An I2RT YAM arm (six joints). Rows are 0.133 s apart.
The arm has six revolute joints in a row. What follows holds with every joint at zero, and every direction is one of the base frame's.
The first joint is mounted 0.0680 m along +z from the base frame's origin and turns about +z.
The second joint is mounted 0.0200 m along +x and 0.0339 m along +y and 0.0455 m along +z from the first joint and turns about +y.
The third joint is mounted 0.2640 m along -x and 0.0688 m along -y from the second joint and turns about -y.
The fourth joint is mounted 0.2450 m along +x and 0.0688 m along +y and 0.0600 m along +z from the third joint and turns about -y.
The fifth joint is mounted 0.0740 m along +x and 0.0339 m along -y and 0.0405 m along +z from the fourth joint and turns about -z.
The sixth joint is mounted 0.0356 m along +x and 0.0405 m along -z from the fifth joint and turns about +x.
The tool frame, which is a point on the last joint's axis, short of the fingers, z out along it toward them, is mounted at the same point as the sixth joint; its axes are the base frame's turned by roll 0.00, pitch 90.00 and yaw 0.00 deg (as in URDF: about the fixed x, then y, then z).
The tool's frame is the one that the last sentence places.
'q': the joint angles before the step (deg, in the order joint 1, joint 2, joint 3, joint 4, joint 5, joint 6). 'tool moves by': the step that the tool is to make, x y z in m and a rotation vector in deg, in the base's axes. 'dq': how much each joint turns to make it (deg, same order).
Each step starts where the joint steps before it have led.
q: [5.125, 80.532, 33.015, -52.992, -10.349, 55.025]
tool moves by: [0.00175, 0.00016, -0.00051, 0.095, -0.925, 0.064]
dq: [0.001, 0.043, -0.022, 0.983, -0.001, -0.065]
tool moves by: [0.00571, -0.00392, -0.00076, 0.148, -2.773, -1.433]
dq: [-1.445, 0.001, 0.001, 2.776, 0.066, -0.002]
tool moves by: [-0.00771, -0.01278, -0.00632, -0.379, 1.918, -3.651]
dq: [-4.175, -0.001, -1.881, -0.132, 0.394, -0.481]
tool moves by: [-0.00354, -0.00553, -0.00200, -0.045, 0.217, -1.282]
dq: [-1.941, -0.371, -0.875, 0.177, 0.153, -0.653]
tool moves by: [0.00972, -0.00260, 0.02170, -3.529, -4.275, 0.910]
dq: [-0.025, -3.344, 3.695, -2.689, 3.431, -0.527]
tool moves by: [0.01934, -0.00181, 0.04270, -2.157, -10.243, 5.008]
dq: [0.023, -4.524, 7.432, -2.099, 1.705, -5.004]
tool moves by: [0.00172, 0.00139, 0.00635, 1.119, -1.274, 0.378]
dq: [0.218, -0.612, 1.027, -0.416, -1.180, -0.044]
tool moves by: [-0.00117, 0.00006, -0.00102, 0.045, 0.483, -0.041]
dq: [0.000, 0.000, -0.218, -0.262, -0.022, 0.044]
